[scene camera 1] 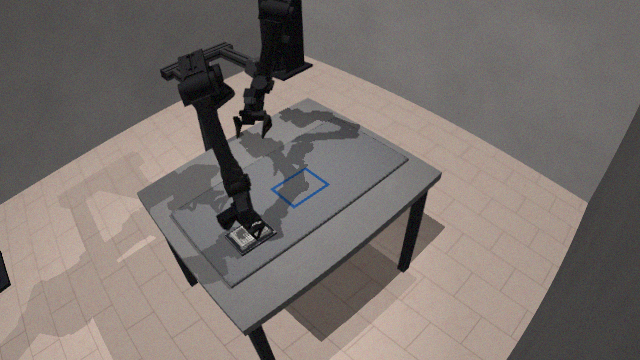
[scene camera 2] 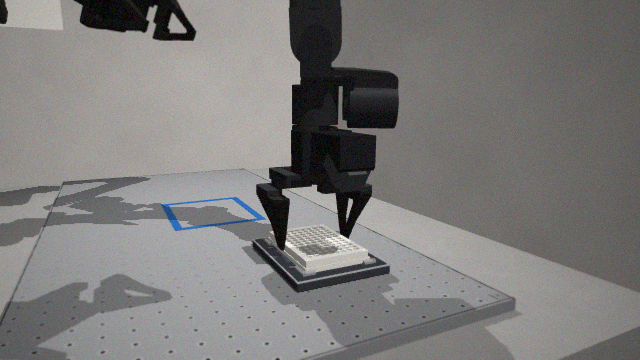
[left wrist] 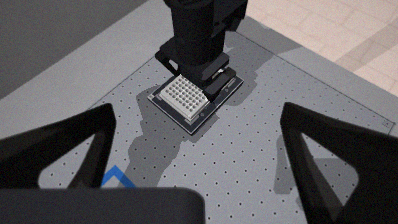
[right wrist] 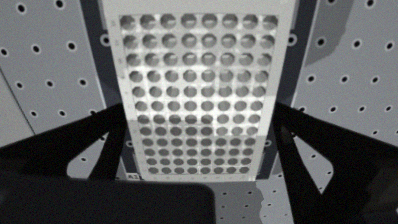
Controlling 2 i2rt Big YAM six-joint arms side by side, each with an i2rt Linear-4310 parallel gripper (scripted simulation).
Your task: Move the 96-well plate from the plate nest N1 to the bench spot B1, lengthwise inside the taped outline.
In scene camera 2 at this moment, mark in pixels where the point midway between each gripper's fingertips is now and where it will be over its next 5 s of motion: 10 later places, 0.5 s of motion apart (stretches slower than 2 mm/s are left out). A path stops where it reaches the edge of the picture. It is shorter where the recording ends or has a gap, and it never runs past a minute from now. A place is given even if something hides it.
My left gripper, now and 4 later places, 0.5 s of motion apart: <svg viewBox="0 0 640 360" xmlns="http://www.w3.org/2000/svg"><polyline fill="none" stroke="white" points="171,31 148,81 120,90 165,39 164,27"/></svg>
My right gripper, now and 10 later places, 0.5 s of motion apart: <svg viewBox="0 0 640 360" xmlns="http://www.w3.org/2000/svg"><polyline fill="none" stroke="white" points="313,244 313,220 278,193 214,183 210,194 210,201 212,199 207,203 210,206 208,187 212,174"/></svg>
